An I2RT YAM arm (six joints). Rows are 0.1 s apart.
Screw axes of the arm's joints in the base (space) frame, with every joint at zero. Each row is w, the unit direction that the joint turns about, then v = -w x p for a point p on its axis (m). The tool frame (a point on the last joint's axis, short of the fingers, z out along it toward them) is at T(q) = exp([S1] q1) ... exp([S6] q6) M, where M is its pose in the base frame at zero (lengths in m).
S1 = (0, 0, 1, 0, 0, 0)
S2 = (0, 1, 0, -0.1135, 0, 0.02)
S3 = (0, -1, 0, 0.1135, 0, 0.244)
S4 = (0, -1, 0, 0.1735, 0, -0.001)
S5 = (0, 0, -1, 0, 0.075, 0)
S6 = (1, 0, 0, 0, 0.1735, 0)
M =
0 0 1 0.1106
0 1 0 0
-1 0 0 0.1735
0 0 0 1
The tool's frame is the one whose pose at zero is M.
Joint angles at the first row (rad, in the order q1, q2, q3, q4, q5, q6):
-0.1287 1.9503 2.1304 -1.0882 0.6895 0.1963
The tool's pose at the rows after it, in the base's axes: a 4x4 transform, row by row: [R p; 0 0 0 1], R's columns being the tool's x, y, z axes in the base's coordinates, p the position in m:
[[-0.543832 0.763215 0.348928 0.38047], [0.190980 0.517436 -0.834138 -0.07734], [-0.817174 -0.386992 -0.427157 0.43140], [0 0 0 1]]
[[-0.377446 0.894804 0.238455 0.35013], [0.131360 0.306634 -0.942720 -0.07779], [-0.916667 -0.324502 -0.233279 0.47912], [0 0 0 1]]
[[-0.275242 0.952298 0.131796 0.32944], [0.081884 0.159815 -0.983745 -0.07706], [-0.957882 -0.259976 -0.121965 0.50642], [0 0 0 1]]
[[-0.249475 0.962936 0.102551 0.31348], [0.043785 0.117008 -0.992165 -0.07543], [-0.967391 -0.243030 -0.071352 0.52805], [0 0 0 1]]
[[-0.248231 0.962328 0.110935 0.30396], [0.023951 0.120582 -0.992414 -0.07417], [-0.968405 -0.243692 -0.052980 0.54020], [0 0 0 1]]
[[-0.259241 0.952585 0.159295 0.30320], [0.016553 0.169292 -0.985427 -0.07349], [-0.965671 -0.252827 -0.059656 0.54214], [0 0 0 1]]
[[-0.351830 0.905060 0.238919 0.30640], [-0.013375 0.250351 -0.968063 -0.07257], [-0.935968 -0.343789 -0.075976 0.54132], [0 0 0 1]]
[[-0.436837 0.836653 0.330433 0.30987], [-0.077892 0.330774 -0.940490 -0.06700], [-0.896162 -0.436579 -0.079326 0.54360], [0 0 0 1]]
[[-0.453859 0.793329 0.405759 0.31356], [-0.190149 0.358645 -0.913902 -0.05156], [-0.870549 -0.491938 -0.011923 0.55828], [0 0 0 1]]
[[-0.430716 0.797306 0.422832 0.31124], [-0.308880 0.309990 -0.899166 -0.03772], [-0.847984 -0.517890 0.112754 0.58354], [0 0 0 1]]
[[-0.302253 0.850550 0.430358 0.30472], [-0.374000 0.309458 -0.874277 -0.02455], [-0.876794 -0.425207 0.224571 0.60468], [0 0 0 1]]
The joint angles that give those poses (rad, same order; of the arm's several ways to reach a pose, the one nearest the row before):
-0.1287 1.8911 2.2077 -1.0725 0.8986 0.1932
-0.1287 1.8259 2.2673 -1.0195 1.1297 0.1928
-0.1287 1.7805 2.2841 -0.9467 1.2823 0.1620
-0.1287 1.7375 2.2849 -0.8494 1.3285 0.0475
-0.1287 1.7115 2.2849 -0.7929 1.3251 -0.0334
-0.1284 1.7054 2.2848 -0.7864 1.2762 -0.0578
-0.1272 1.7061 2.2848 -0.7868 1.1942 -0.1581
-0.1120 1.7050 2.2859 -0.7620 1.1145 -0.2905
-0.0635 1.7027 2.2882 -0.6113 1.0893 -0.4915
-0.0193 1.7000 2.2883 -0.3374 1.0992 -0.7727
0.0227 1.7001 2.2883 -0.0875 1.0840 -0.9020

